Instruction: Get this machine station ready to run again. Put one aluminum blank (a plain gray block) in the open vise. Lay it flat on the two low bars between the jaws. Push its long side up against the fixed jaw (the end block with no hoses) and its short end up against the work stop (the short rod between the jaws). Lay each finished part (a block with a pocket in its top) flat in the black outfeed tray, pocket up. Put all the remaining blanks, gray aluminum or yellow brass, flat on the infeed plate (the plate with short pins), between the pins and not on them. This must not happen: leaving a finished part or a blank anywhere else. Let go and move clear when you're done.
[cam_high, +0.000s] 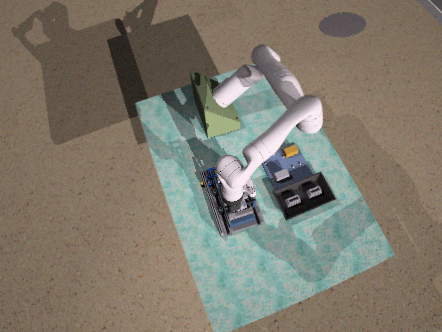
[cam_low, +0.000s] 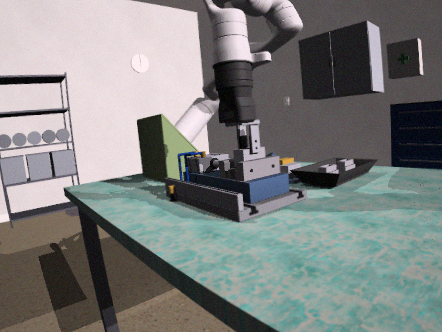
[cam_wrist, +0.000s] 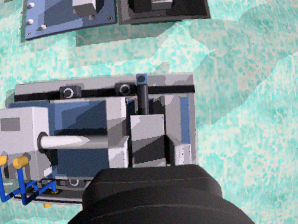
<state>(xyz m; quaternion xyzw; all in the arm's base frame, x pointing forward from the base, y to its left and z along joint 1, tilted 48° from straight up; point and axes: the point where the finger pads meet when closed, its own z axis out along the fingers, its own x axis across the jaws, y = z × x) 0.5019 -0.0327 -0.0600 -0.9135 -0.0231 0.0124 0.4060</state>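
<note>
Now: the gray blank 30 mm below my hand. From my hand the other things lie so: fixed jaw: 30 mm ahead, 50 mm below; then blue infeed plate: 150 mm behind, 270 mm to the left, 120 mm below; then vise: 70 mm behind, 90 mm below.
</note>
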